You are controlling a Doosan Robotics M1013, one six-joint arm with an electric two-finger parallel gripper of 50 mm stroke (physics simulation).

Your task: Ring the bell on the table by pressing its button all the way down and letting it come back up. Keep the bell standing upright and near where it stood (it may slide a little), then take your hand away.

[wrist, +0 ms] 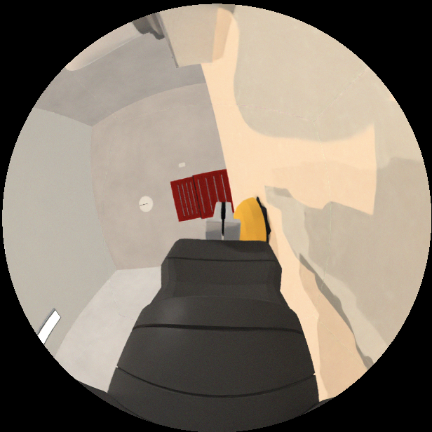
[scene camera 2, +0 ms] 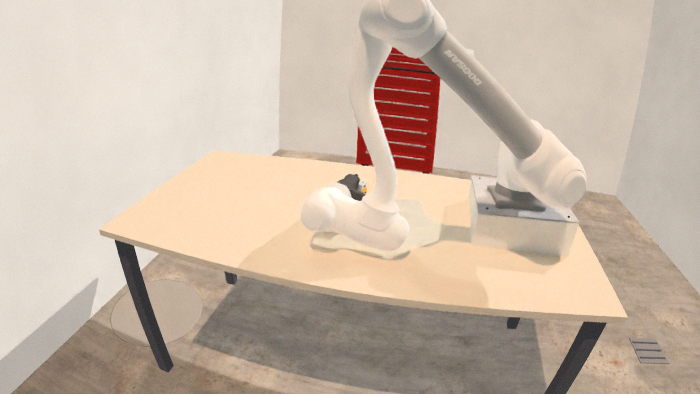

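Where they show: gripper, fingertip midpoint: (scene camera 2: 363,183); arm's base at its link origin: (scene camera 2: 515,199).
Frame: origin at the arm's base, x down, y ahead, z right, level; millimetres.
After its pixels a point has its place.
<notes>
The bell has a yellow dome (scene camera 2: 364,190) @[z 182, x 97, y 521 mm] (wrist: 252,220) and a black base, whose edge shows in the wrist view. It stands upright on the table (scene camera 2: 165,200) @[z -31, x 113, y 1252 mm] (wrist: 300,150); the arm and gripper partly cover it in the scene view. My gripper (scene camera 2: 363,185) @[z 137, x 51, y 522 mm] (wrist: 223,211) is shut with nothing between its fingers. In the wrist view the fingertips are at the button side of the dome and overlap its edge. The bell's button does not show in either view, so I cannot tell whether the fingers touch it or how far down it is.
The arm's wrist (scene camera 2: 350,220) @[z -236, x 2, y 523 mm] hangs low over the table in front of the bell. The robot's base block (scene camera 2: 522,235) @[z -141, x 57, y -3 mm] stands on the table's right part. A red drawer cabinet (scene camera 2: 405,120) (wrist: 212,192) stands on the floor beyond the table's far edge.
</notes>
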